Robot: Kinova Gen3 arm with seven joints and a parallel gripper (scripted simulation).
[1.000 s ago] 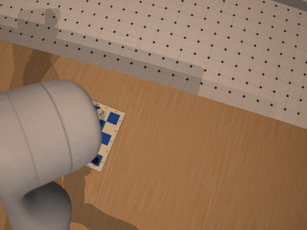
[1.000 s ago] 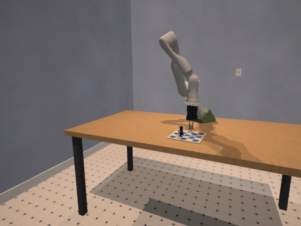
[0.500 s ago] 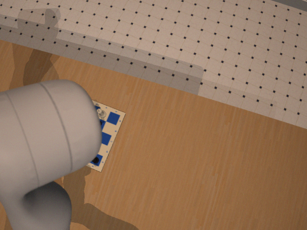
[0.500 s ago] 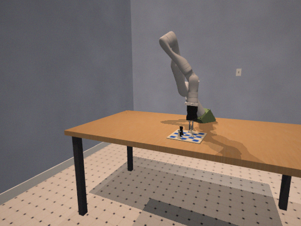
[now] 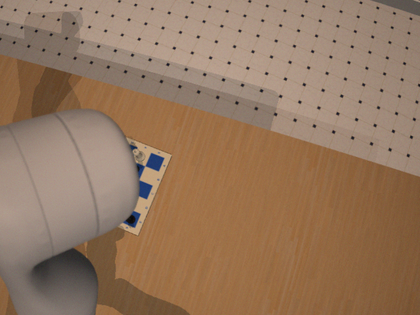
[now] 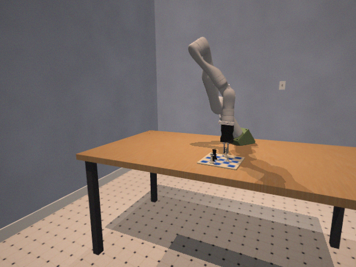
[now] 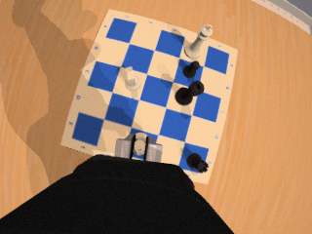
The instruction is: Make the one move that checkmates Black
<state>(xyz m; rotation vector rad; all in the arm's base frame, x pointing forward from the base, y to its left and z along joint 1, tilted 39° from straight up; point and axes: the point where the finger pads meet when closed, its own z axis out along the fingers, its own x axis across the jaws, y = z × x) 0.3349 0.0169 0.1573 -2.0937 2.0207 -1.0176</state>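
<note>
Right now my hand is 7 cm short of the blue-and-cream chessboard, 2 cm to the left of it and 4 cm above it.
</note>
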